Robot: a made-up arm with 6 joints.
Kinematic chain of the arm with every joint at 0, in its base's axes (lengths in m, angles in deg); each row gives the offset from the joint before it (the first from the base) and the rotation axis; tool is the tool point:
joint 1: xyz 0 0 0.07 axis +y
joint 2: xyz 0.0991 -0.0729 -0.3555 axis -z
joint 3: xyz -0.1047 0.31 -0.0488 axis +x
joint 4: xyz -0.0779 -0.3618 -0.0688 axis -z
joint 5: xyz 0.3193 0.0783 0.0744 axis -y
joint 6: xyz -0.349 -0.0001 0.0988 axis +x
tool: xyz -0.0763 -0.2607 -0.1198
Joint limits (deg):
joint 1: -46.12..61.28
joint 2: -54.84..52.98
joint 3: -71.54..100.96
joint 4: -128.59..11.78
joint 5: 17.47..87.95
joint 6: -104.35..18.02
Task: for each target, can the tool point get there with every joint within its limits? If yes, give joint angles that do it. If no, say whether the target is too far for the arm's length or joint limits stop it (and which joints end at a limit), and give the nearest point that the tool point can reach.
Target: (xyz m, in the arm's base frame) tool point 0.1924 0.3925 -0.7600
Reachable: yes | joints 5.31 14.63 46.79 -83.06 82.63 -14.16
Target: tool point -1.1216 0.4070 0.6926
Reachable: no: joint limits stop it (at a limit: joint 1, joint 3, joint 5, joint 6) | nearest point -0.9433 0.2367 0.3112 | short by 0.454 m
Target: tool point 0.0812 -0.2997 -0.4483
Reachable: yes | joints -9.30 10.96 22.06 -85.68 23.77 -65.42
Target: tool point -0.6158 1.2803 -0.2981
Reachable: no: joint limits stop it (at a limit: joint 1, joint 3, joint 5, joint 6) | nearest point -0.6562 0.7699 -0.3513 | short by 0.515 m
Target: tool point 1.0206 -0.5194 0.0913
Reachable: no: joint limits stop it (at a limit: joint 1, joint 4, joint 5, joint 6) | nearest point 0.7472 -0.3123 -0.0470 | short by 0.370 m
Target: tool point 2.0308 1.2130 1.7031
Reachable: no: too far | nearest point 1.0748 0.3086 0.1972 | short by 2.000 m
